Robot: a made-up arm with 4 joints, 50 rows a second.
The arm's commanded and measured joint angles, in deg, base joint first. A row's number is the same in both.
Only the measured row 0 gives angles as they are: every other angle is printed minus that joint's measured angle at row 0.
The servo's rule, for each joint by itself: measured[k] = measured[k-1] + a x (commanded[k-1-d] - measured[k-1]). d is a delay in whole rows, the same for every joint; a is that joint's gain. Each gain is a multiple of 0.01, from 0.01 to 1. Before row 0 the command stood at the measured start. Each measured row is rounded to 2 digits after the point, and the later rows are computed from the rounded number. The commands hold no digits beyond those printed.
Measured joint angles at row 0: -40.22 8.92 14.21 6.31
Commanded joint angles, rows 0 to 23: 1.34 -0.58 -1.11 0.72; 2.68 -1.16 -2.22 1.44; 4.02 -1.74 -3.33 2.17; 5.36 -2.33 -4.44 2.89; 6.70 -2.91 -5.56 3.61; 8.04 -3.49 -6.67 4.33; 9.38 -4.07 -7.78 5.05; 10.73 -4.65 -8.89 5.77; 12.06 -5.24 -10.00 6.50; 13.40 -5.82 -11.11 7.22; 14.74 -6.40 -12.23 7.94; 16.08 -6.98 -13.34 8.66; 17.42 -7.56 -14.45 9.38; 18.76 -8.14 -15.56 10.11; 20.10 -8.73 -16.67 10.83; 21.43 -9.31 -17.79 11.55; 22.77 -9.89 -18.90 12.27; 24.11 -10.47 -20.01 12.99; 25.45 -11.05 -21.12 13.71; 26.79 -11.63 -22.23 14.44; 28.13 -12.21 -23.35 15.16; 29.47 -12.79 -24.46 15.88; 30.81 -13.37 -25.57 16.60; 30.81 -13.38 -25.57 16.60
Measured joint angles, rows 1 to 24: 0.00 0.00 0.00 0.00; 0.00 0.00 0.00 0.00; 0.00 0.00 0.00 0.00; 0.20 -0.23 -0.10 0.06; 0.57 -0.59 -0.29 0.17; 1.09 -1.04 -0.56 0.33; 1.73 -1.54 -0.91 0.53; 2.48 -2.07 -1.33 0.78; 3.31 -2.62 -1.81 1.06; 4.22 -3.19 -2.35 1.38; 5.20 -3.76 -2.94 1.73; 6.23 -4.34 -3.58 2.11; 7.31 -4.92 -4.26 2.52; 8.42 -5.50 -4.98 2.95; 9.57 -6.08 -5.73 3.41; 10.75 -6.66 -6.51 3.89; 11.95 -7.24 -7.32 4.39; 13.17 -7.82 -8.16 4.91; 14.41 -8.40 -9.03 5.44; 15.66 -8.98 -9.92 5.99; 16.93 -9.56 -10.83 6.55; 18.21 -10.14 -11.76 7.12; 19.50 -10.72 -12.70 7.71; 20.79 -11.30 -13.66 8.31
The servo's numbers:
d 3
a 0.15 0.39 0.09 0.08

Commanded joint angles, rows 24 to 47: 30.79 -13.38 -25.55 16.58; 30.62 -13.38 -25.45 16.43; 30.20 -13.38 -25.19 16.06; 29.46 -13.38 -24.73 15.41; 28.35 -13.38 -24.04 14.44; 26.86 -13.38 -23.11 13.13; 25.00 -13.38 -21.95 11.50; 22.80 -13.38 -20.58 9.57; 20.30 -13.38 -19.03 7.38; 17.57 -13.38 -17.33 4.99; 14.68 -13.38 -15.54 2.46; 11.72 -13.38 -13.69 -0.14; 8.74 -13.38 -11.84 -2.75; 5.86 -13.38 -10.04 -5.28; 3.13 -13.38 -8.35 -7.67; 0.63 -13.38 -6.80 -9.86; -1.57 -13.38 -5.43 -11.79; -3.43 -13.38 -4.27 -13.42; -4.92 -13.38 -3.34 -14.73; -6.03 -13.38 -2.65 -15.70; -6.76 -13.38 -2.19 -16.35; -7.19 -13.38 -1.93 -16.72; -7.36 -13.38 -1.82 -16.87; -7.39 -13.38 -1.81 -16.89
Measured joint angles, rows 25 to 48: 22.09 -11.88 -14.63 8.92; 23.40 -12.46 -15.61 9.53; 24.51 -12.82 -16.51 10.10; 25.45 -13.04 -17.32 10.62; 26.23 -13.17 -18.05 11.08; 26.83 -13.25 -18.69 11.48; 27.22 -13.30 -19.23 11.79; 27.39 -13.33 -19.66 12.00; 27.31 -13.35 -19.97 12.09; 26.96 -13.36 -20.15 12.04; 26.34 -13.37 -20.19 11.84; 25.43 -13.37 -20.09 11.48; 24.25 -13.37 -19.84 10.96; 22.81 -13.37 -19.45 10.28; 21.15 -13.37 -18.93 9.45; 19.29 -13.37 -18.29 8.47; 17.28 -13.37 -17.55 7.37; 15.16 -13.37 -16.72 6.17; 12.98 -13.37 -15.83 4.89; 10.80 -13.37 -14.89 3.56; 8.67 -13.37 -13.93 2.20; 6.63 -13.37 -12.98 0.85; 4.73 -13.37 -12.05 -0.47; 3.01 -13.37 -11.16 -1.74
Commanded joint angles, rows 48 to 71: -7.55 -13.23 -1.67 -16.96; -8.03 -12.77 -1.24 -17.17; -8.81 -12.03 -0.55 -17.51; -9.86 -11.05 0.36 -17.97; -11.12 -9.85 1.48 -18.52; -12.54 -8.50 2.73 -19.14; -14.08 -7.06 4.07 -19.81; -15.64 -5.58 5.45 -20.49; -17.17 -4.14 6.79 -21.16; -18.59 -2.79 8.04 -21.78; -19.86 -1.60 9.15 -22.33; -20.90 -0.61 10.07 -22.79; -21.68 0.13 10.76 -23.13; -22.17 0.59 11.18 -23.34; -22.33 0.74 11.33 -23.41; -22.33 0.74 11.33 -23.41; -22.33 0.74 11.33 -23.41; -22.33 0.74 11.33 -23.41; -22.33 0.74 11.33 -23.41; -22.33 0.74 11.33 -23.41; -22.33 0.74 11.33 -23.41; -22.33 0.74 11.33 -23.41; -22.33 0.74 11.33 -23.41; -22.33 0.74 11.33 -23.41
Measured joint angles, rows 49 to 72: 1.48 -13.37 -10.33 -2.94; 0.15 -13.37 -9.56 -4.05; -0.98 -13.37 -8.86 -5.08; -1.97 -13.32 -8.21 -6.03; -2.88 -13.11 -7.58 -6.92; -3.77 -12.69 -6.95 -7.77; -4.68 -12.05 -6.29 -8.59; -5.65 -11.19 -5.59 -9.38; -6.68 -10.14 -4.84 -10.16; -7.79 -8.94 -4.04 -10.93; -8.97 -7.63 -3.19 -11.69; -10.20 -6.27 -2.29 -12.45; -11.46 -4.91 -1.36 -13.20; -12.72 -3.62 -0.41 -13.93; -13.95 -2.45 0.53 -14.64; -15.11 -1.44 1.45 -15.32; -16.17 -0.65 2.33 -15.96; -17.09 -0.11 3.14 -16.56; -17.88 0.22 3.88 -17.11; -18.55 0.42 4.55 -17.61; -19.12 0.54 5.16 -18.07; -19.60 0.62 5.72 -18.50; -20.01 0.67 6.22 -18.89; -20.36 0.70 6.68 -19.25
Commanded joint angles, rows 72 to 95: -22.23 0.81 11.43 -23.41; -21.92 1.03 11.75 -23.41; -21.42 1.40 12.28 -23.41; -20.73 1.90 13.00 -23.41; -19.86 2.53 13.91 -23.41; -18.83 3.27 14.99 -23.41; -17.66 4.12 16.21 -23.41; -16.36 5.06 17.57 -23.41; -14.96 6.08 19.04 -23.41; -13.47 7.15 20.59 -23.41; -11.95 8.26 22.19 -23.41; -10.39 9.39 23.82 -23.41; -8.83 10.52 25.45 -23.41; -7.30 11.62 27.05 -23.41; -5.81 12.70 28.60 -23.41; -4.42 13.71 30.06 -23.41; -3.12 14.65 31.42 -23.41; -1.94 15.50 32.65 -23.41; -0.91 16.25 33.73 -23.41; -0.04 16.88 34.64 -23.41; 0.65 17.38 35.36 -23.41; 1.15 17.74 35.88 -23.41; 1.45 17.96 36.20 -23.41; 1.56 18.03 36.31 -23.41
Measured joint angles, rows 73 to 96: -20.66 0.72 7.10 -19.58; -20.91 0.73 7.48 -19.89; -21.12 0.73 7.83 -20.17; -21.29 0.76 8.15 -20.43; -21.38 0.87 8.47 -20.67; -21.39 1.08 8.81 -20.89; -21.29 1.40 9.19 -21.09; -21.08 1.84 9.61 -21.28; -20.74 2.40 10.09 -21.45; -20.28 3.07 10.64 -21.61; -19.69 3.85 11.26 -21.75; -18.98 4.72 11.96 -21.88; -18.15 5.67 12.74 -22.00; -17.22 6.68 13.59 -22.11; -16.20 7.74 14.51 -22.21; -15.09 8.82 15.49 -22.31; -13.92 9.91 16.53 -22.40; -12.70 11.00 17.62 -22.48; -11.46 12.06 18.74 -22.55; -10.21 13.07 19.88 -22.62; -8.97 14.02 21.03 -22.68; -7.76 14.89 22.17 -22.74; -6.60 15.67 23.29 -22.79; -5.51 16.34 24.38 -22.84
